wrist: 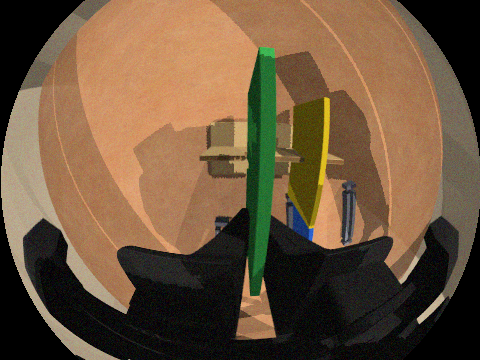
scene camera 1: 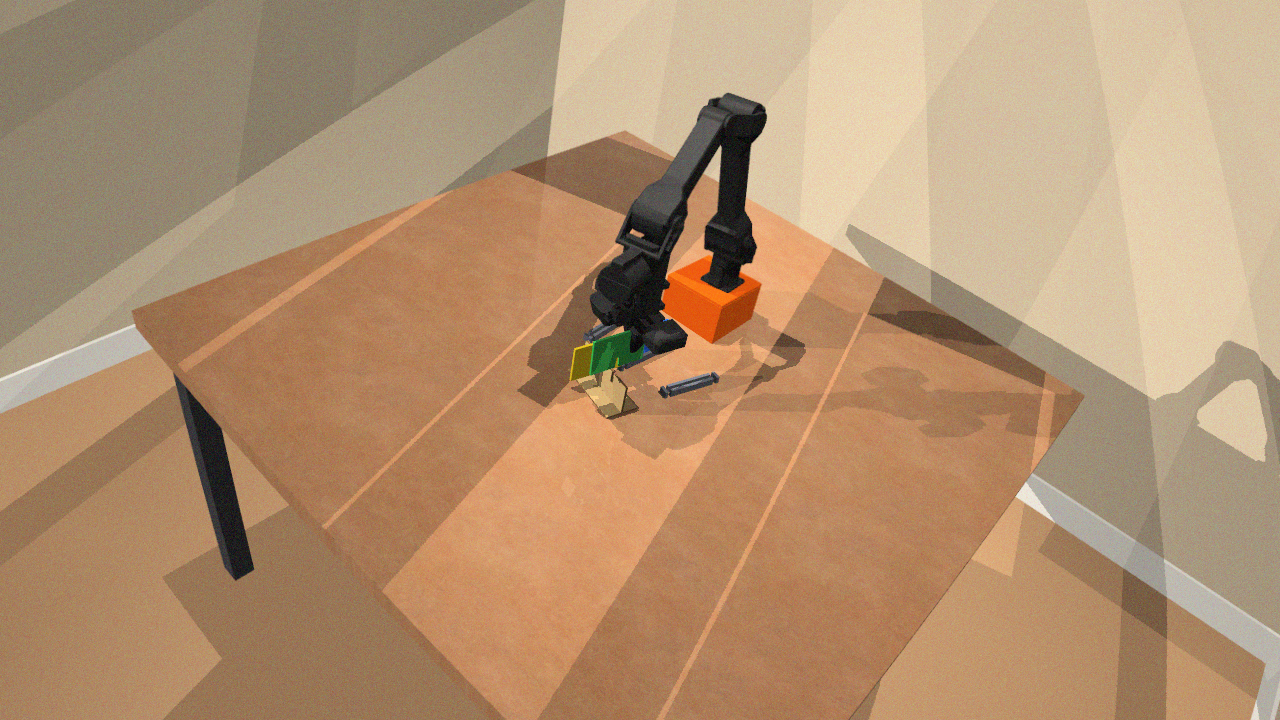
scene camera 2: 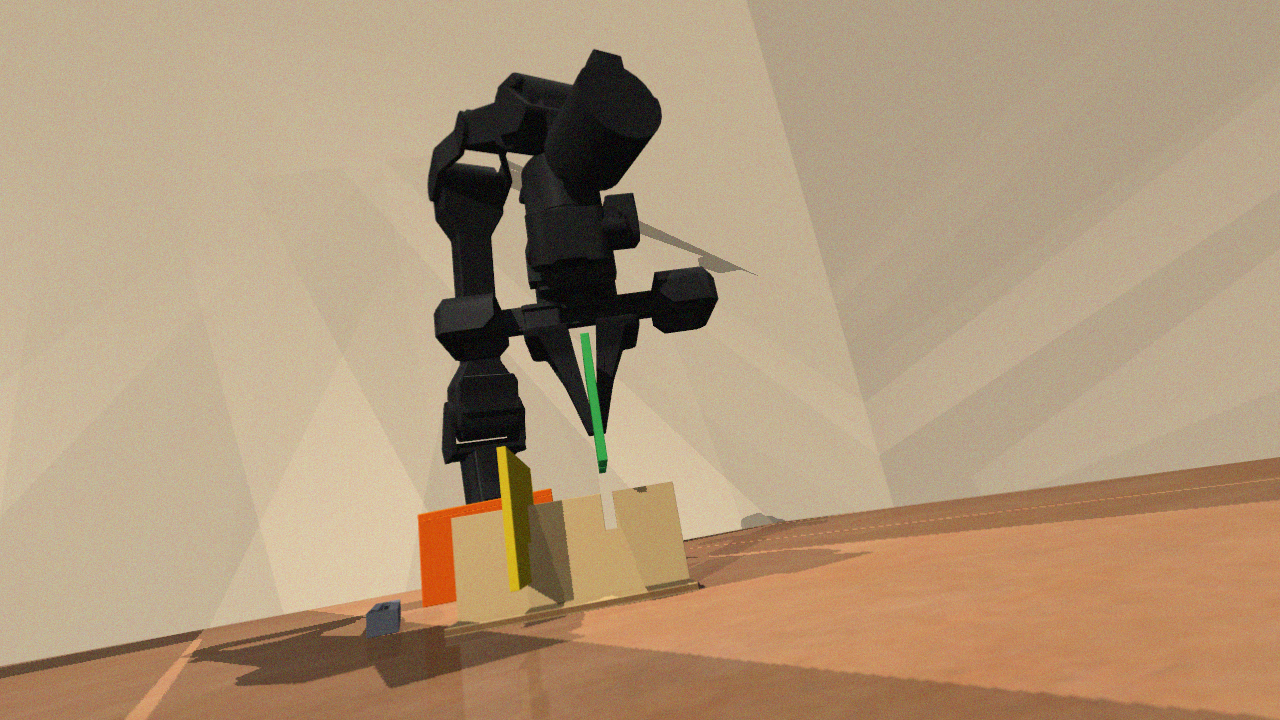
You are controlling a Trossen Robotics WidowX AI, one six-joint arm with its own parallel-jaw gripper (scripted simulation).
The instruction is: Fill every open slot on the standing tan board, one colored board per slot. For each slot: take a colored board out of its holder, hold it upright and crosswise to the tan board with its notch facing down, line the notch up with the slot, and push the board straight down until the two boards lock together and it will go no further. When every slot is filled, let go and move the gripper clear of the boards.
Scene:
My gripper shows in the wrist view, in scene camera 1 and in scene camera 2 (597,434). A green board shows in the wrist view (261,109), in scene camera 1 and in scene camera 2. One and the same spot on the green board: (scene camera 2: 599,439) is (scene camera 1: 590,369). One and the same spot on my gripper: (wrist: 195,299) is (scene camera 1: 636,325).

